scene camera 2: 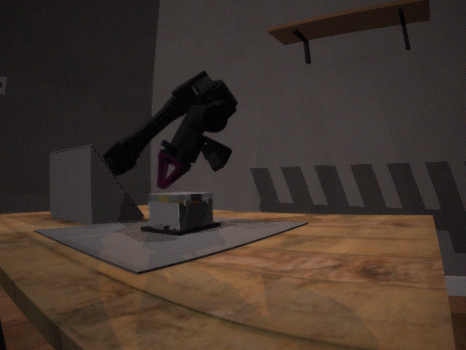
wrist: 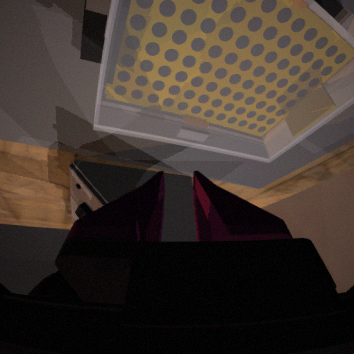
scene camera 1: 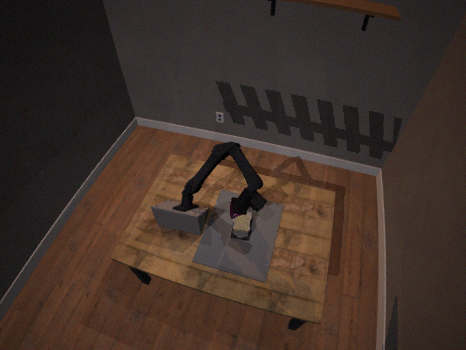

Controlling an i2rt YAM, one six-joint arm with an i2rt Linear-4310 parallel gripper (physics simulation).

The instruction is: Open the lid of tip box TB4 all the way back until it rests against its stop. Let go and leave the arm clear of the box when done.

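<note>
Tip box TB4 stands on a black base plate on the grey mat. Its clear lid lies flat and closed over the yellow hole rack. A small tab shows at the lid's near edge in the wrist view. My gripper has purple fingers that stand close together with nothing between them. It hangs tilted a little above the box's edge on the arm's side and does not touch the box.
The arm's base stands on a grey wedge-shaped block at the mat's corner, close to the box. The wooden table spreads around the mat. A wall shelf hangs high above.
</note>
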